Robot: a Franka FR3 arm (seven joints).
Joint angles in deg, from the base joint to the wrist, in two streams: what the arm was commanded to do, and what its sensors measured. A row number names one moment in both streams.
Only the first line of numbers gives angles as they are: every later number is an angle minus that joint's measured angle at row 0.
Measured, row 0: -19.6 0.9 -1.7 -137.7 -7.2 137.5 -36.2
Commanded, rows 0 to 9: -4.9 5.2 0.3 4.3 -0.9 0.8 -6.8; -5.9 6.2 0.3 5.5 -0.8 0.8 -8.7; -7.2 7.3 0.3 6.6 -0.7 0.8 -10.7; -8.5 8.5 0.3 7.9 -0.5 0.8 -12.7; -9.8 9.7 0.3 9.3 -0.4 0.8 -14.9; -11.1 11.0 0.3 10.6 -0.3 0.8 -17.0; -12.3 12.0 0.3 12.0 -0.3 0.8 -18.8; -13.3 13.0 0.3 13.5 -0.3 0.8 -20.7; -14.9 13.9 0.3 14.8 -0.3 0.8 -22.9; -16.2 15.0 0.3 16.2 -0.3 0.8 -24.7
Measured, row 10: -11.7 8.9 -0.2 11.0 0.0 0.2 -19.2
